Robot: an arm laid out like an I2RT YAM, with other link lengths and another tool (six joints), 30 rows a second.
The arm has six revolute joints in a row. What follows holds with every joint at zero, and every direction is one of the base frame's. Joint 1 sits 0.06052 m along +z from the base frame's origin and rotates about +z. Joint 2 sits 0.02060 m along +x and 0.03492 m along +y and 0.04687 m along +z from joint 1 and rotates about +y. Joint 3 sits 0.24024 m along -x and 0.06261 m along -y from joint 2 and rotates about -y. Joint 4 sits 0.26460 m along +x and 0.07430 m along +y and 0.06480 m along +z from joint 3 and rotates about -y. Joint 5 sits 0.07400 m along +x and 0.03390 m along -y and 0.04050 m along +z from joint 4 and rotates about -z. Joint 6 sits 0.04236 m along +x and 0.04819 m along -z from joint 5 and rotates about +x. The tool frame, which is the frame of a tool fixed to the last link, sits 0.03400 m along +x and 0.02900 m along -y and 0.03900 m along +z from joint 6; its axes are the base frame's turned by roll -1.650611, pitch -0.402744 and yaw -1.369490 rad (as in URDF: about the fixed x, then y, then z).
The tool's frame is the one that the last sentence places.
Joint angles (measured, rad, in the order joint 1, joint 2, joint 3, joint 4, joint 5, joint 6), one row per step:
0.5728, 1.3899, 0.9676, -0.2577, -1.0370, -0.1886
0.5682, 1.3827, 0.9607, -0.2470, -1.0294, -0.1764
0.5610, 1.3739, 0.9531, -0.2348, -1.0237, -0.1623
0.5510, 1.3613, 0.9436, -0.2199, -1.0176, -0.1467
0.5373, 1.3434, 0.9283, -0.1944, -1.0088, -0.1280
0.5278, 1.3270, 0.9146, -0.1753, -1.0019, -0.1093
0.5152, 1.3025, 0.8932, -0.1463, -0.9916, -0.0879
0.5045, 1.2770, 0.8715, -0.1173, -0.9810, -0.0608
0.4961, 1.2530, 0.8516, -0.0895, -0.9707, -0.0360
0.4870, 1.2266, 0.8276, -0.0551, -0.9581, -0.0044
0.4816, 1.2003, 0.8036, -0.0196, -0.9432, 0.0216
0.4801, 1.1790, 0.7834, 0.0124, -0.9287, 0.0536
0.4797, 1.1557, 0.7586, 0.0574, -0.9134, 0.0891
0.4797, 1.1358, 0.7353, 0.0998, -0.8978, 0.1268
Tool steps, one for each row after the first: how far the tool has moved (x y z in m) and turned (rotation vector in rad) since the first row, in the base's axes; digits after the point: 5 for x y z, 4 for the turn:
0.00108, -0.00217, 0.00039, 0.0004, -0.0004, -0.0144
0.00255, -0.00515, 0.00125, 0.0030, -0.0003, -0.0306
0.00426, -0.00926, 0.00294, 0.0079, -0.0027, -0.0504
0.00640, -0.01494, 0.00532, 0.0169, -0.0116, -0.0770
0.00732, -0.01939, 0.00704, 0.0238, -0.0144, -0.0979
0.00796, -0.02557, 0.00952, 0.0347, -0.0244, -0.1254
0.00803, -0.03140, 0.01193, 0.0462, -0.0295, -0.1529
0.00766, -0.03641, 0.01445, 0.0580, -0.0357, -0.1771
0.00725, -0.04201, 0.01665, 0.0721, -0.0399, -0.2057
0.00597, -0.04662, 0.01911, 0.0871, -0.0506, -0.2309
0.00471, -0.04981, 0.02076, 0.1005, -0.0510, -0.2534
0.00302, -0.05297, 0.02287, 0.1208, -0.0563, -0.2759
0.00168, -0.05589, 0.02407, 0.1397, -0.0553, -0.2986

